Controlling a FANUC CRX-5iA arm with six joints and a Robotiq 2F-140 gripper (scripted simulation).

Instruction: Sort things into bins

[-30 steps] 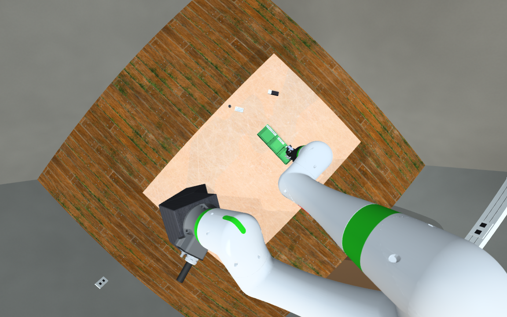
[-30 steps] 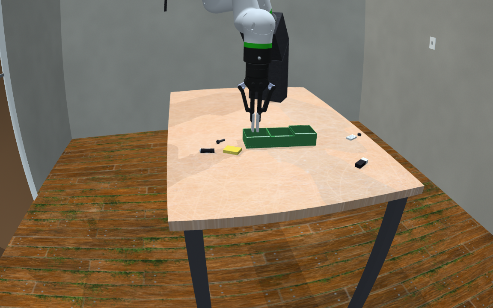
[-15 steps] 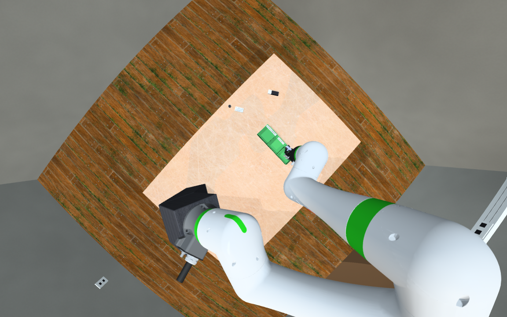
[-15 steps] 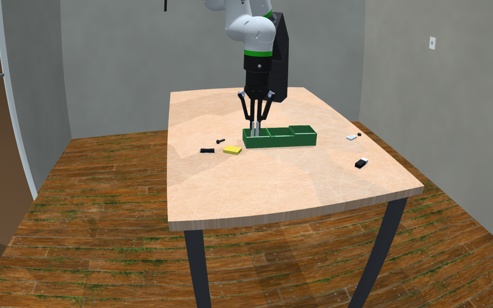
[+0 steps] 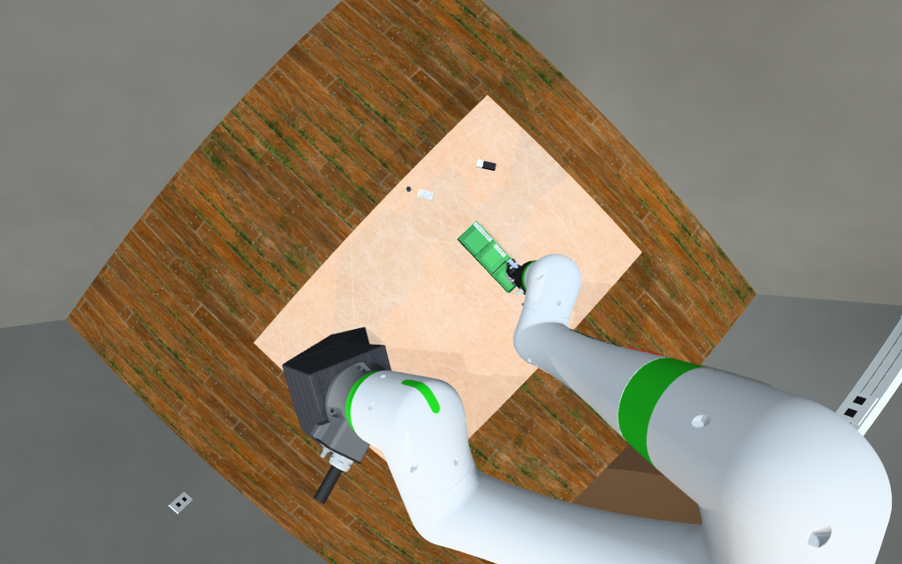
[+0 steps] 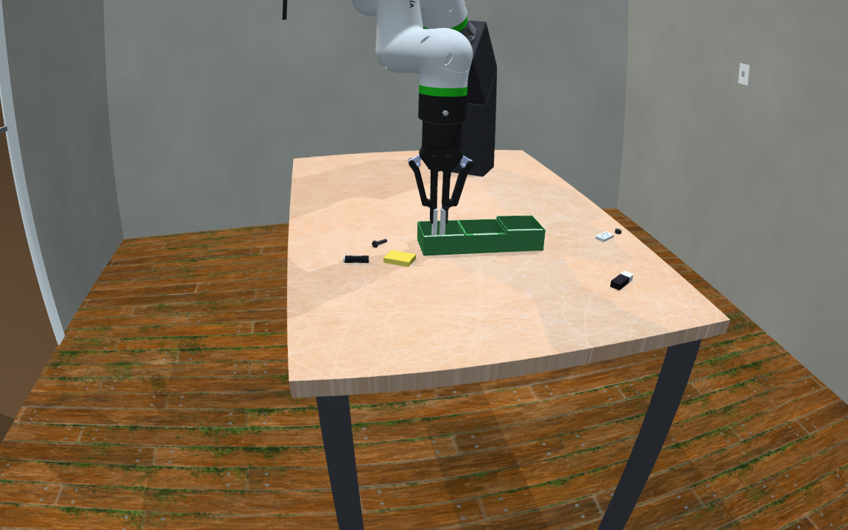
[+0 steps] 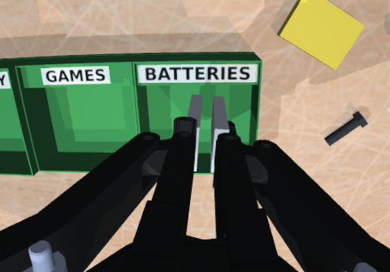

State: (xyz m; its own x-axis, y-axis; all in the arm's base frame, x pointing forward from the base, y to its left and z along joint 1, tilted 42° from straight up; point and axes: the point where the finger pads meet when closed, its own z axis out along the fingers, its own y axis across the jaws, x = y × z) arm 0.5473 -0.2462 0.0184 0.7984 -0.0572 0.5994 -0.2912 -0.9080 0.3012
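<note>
The green three-part bin lies 20 mm ahead of my hand, 90 mm to the left of it and 30 mm below it. Also, from my hand: black bolt: 50 mm behind, 110 mm to the right, 40 mm below; then yellow pad: 40 mm ahead, 100 mm to the right, 40 mm below; then black battery: 10 mm ahead, 180 mm to the right, 40 mm below.
</note>
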